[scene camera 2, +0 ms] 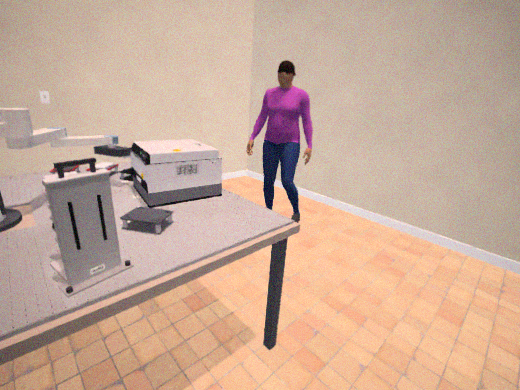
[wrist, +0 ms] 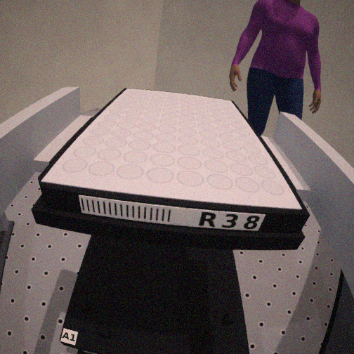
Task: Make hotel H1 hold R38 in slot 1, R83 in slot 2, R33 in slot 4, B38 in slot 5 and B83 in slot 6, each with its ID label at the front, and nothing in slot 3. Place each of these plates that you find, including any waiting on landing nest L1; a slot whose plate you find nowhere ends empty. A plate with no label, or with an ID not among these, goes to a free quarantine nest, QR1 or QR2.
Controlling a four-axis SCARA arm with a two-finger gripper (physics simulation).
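Plate R38 [wrist: 172, 150] has a white top with round wells and a black rim, and its ID label faces the wrist camera. My gripper [wrist: 178, 113] is shut on its two long sides and holds it level, above a black nest [wrist: 160, 290] marked A1. A grey tower with a black top handle, apparently a plate hotel [scene camera 2: 87, 225], stands at the left of the table in the scene view; its slots and any plates inside are hidden. A low dark nest [scene camera 2: 147, 216] beside it bears no visible plate. Fine gripper detail is too small to tell in the scene view.
A white boxed instrument [scene camera 2: 177, 172] stands behind the low nest. The arm [scene camera 2: 75, 140] reaches in from the left. A person in a purple top [scene camera 2: 285, 115] [wrist: 280, 45] stands beyond the table [scene camera 2: 200, 250]. The perforated table top also shows in the wrist view.
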